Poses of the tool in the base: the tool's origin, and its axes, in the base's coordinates. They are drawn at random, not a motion.
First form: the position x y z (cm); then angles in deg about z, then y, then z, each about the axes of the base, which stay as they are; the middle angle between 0 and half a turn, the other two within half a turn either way.
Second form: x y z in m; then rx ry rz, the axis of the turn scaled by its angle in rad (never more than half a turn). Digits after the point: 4 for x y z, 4 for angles.
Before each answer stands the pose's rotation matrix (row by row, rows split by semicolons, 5 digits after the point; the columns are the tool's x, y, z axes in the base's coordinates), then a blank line. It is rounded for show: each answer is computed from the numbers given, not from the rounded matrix.
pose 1, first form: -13.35, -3.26, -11.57, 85.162, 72.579, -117.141
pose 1, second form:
0.87520 0.21114 -0.43526; -0.47703 0.22700 -0.84907; -0.08047 0.95073 0.29939

-0.1335, -0.0326, -0.1157, 1.2572, -0.2478, -0.4807
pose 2, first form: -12.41, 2.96, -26.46, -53.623, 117.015, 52.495
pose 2, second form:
0.47469 -0.69316 0.54240; -0.70390 0.07098 0.70674; -0.52838 -0.71728 -0.45422

-0.1241, 0.0296, -0.2646, -1.6323, 1.2274, -0.0123
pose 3, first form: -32.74, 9.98, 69.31, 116.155, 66.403, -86.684
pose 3, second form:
0.88590 -0.46085 0.05301; 0.22808 0.33321 -0.91485; 0.40394 0.82255 0.40030

-0.3274, 0.0998, 0.6931, 1.1474, -0.2318, 0.4550
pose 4, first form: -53.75, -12.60, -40.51, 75.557, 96.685, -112.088
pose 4, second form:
0.90824 0.18872 -0.37347; -0.33724 -0.19825 -0.92031; -0.24772 0.96181 -0.11641

-0.5375, -0.1260, -0.4051, 1.7064, -0.1140, -0.4769
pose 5, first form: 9.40, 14.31, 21.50, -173.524, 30.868, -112.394
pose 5, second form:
0.22064 -0.95557 -0.19546; 0.83152 0.28903 -0.47437; 0.50979 -0.05787 0.85835

0.0940, 0.1431, 0.2150, 0.2936, -0.4971, 1.2597
